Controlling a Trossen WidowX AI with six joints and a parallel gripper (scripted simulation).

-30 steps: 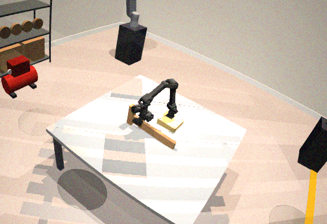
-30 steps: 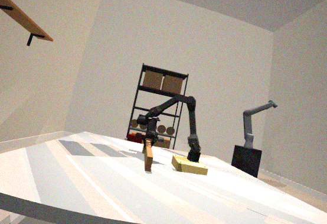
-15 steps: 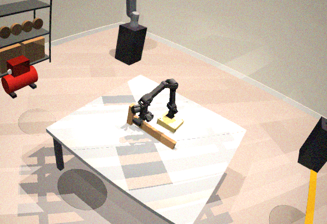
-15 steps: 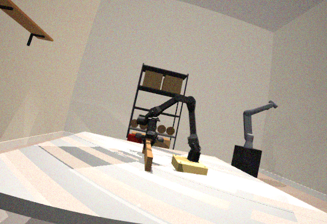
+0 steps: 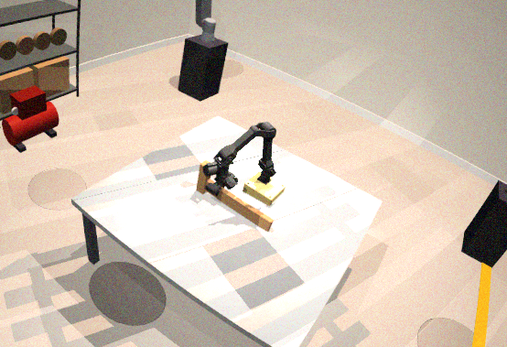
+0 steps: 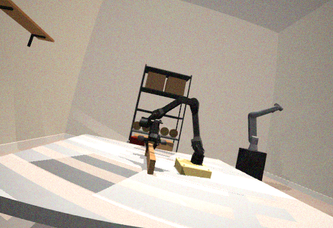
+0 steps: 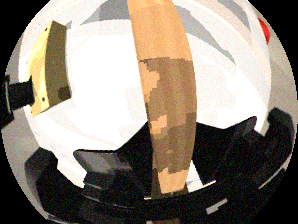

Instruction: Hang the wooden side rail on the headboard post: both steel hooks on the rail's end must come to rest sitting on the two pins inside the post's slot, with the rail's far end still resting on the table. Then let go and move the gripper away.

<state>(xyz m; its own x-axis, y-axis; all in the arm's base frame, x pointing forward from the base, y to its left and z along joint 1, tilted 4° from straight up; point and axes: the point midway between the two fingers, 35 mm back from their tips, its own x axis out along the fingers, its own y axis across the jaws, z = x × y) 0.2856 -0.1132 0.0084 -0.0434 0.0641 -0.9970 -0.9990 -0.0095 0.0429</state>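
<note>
My gripper tip is now 100 mm to the left of the wooden headboard post and 40 mm below it.
</note>
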